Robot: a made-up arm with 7 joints. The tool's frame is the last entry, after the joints. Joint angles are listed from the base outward. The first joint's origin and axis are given. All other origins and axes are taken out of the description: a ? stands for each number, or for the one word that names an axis. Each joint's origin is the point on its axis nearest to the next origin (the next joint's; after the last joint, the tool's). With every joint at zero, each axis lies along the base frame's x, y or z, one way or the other. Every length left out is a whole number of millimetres.
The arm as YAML. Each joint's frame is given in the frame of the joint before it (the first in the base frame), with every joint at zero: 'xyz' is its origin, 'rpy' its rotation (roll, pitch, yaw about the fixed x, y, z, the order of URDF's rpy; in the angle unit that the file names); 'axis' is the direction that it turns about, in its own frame. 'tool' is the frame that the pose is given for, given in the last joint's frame.
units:
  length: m
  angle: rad
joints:
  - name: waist
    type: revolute
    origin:
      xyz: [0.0, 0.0, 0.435]
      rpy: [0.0, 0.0, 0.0]
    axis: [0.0, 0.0, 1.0]
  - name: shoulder
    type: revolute
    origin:
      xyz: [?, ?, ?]
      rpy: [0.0, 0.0, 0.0]
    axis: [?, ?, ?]
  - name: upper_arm
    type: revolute
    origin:
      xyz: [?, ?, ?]
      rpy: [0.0, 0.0, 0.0]
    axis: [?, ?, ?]
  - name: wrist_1
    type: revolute
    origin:
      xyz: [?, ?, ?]
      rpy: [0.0, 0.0, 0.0]
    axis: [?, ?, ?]
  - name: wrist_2
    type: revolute
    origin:
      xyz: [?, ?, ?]
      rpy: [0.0, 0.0, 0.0]
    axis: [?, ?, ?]
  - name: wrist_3
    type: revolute
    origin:
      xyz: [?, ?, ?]
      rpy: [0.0, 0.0, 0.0]
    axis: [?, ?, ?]
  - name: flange
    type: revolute
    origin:
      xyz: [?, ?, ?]
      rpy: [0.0, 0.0, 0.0]
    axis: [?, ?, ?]
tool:
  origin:
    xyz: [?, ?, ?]
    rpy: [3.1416, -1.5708, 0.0]
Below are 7 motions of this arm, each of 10 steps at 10 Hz.
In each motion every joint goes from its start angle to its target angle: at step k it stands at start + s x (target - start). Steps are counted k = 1, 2, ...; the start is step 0. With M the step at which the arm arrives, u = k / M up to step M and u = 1 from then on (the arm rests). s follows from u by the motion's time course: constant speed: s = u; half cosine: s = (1 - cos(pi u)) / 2; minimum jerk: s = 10 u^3 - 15 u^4 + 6 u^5.
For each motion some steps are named. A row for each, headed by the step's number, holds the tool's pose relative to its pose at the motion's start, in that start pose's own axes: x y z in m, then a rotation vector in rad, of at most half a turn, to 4 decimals.
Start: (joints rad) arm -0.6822 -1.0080 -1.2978 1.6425 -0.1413 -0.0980 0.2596
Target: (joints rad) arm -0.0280 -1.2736 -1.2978 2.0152 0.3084 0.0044 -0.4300
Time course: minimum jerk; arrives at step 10
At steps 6, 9, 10:
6: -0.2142 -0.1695 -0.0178 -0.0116 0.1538 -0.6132
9: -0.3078 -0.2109 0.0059 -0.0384 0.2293 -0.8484
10: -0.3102 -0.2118 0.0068 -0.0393 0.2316 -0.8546

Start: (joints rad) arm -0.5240 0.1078 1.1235 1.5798 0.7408 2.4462 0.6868
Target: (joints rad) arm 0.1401 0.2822 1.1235 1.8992 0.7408 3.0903 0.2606
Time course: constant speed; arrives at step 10
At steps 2, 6, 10:
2: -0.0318 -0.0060 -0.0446 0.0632 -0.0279 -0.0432
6: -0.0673 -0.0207 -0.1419 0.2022 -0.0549 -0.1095
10: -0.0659 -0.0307 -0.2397 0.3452 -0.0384 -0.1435

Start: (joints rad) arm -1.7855 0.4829 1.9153 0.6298 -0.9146 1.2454 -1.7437
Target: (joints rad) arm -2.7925 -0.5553 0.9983 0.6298 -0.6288 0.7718 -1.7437
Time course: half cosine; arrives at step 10
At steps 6, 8, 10:
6: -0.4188 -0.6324 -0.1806 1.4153 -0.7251 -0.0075
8: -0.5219 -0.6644 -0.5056 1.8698 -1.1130 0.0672
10: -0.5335 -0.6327 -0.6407 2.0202 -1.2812 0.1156

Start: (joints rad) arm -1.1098 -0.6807 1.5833 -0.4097 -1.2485 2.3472 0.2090
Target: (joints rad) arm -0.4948 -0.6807 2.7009 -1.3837 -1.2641 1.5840 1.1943
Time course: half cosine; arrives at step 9
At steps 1, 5, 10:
1: -0.0051 0.0112 -0.0064 -0.0536 -0.0252 0.0449
5: -0.1594 0.1425 -0.2912 -1.1828 -0.4702 0.8081
10: -0.1855 0.0576 -0.6264 -2.2325 -0.7109 0.9904

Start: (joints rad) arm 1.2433 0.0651 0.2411 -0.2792 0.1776 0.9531 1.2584
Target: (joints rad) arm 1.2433 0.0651 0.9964 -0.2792 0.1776 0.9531 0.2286
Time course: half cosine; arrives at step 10
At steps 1, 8, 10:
1: 0.0038 0.0021 0.0001 0.0028 -0.0056 -0.0078
8: 0.1064 0.1139 0.0199 0.1821 -0.1380 -0.2847
10: 0.1126 0.1291 0.0239 0.2079 -0.1421 -0.3138

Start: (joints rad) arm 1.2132 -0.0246 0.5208 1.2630 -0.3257 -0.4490 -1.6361
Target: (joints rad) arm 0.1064 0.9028 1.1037 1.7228 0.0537 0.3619 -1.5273
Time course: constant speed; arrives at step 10
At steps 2, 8, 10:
2: 0.0194 -0.0977 -0.0384 -0.1920 -0.0370 0.1224
8: 0.2371 -0.1596 -0.0398 -0.5130 -0.3983 0.4367
10: 0.2930 -0.0964 0.0165 -0.5159 -0.5597 0.5145

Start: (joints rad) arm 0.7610 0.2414 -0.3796 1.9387 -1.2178 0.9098 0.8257
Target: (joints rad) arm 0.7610 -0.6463 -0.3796 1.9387 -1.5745 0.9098 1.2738
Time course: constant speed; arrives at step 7
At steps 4, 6, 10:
4: -0.1156 -0.2877 0.1982 -0.0804 -0.2006 -0.3124
6: -0.2387 -0.4019 0.2772 -0.1014 -0.2874 -0.4747
10: -0.3130 -0.4478 0.3085 -0.1062 -0.3290 -0.5565

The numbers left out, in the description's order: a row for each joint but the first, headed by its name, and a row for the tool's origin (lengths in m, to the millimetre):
shoulder: xyz 0.0 -0.077 0.0, axis 0.0 -1.0 0.0
upper_arm: xyz 0.0 0.0 0.463, axis 0.0 0.0 1.0
wrist_1: xyz 0.019 0.058 0.0, axis 0.0 1.0 0.0
wrist_2: xyz -0.024 0.0 0.39, axis 0.0 0.0 1.0
wrist_3: xyz 0.0 -0.121 0.0, axis 0.0 -1.0 0.0
flange: xyz 0.02 0.0 0.146, axis 1.0 0.0 0.0
tool: xyz 0.0 0.0 0.0

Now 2 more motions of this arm.
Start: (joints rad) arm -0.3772 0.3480 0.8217 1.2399 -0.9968 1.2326 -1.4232
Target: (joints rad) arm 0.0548 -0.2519 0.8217 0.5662 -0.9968 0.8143 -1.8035
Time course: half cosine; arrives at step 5
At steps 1, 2, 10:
1: -0.0295 -0.0102 0.0164 0.0058 0.0029 0.0279
2: -0.0959 -0.0483 0.0685 0.0362 0.0223 0.0992
10: -0.1616 -0.1983 0.2538 0.1935 0.1697 0.2481

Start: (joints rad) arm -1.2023 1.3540 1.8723 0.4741 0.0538 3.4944 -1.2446
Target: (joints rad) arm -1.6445 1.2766 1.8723 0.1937 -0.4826 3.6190 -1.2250
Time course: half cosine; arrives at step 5
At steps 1, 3, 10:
1: -0.0167 0.0014 -0.0141 0.0158 0.0530 -0.0005
3: -0.1088 0.0251 -0.0926 0.1347 0.3668 0.0248
10: -0.1594 0.0512 -0.1361 0.2309 0.5597 0.0682

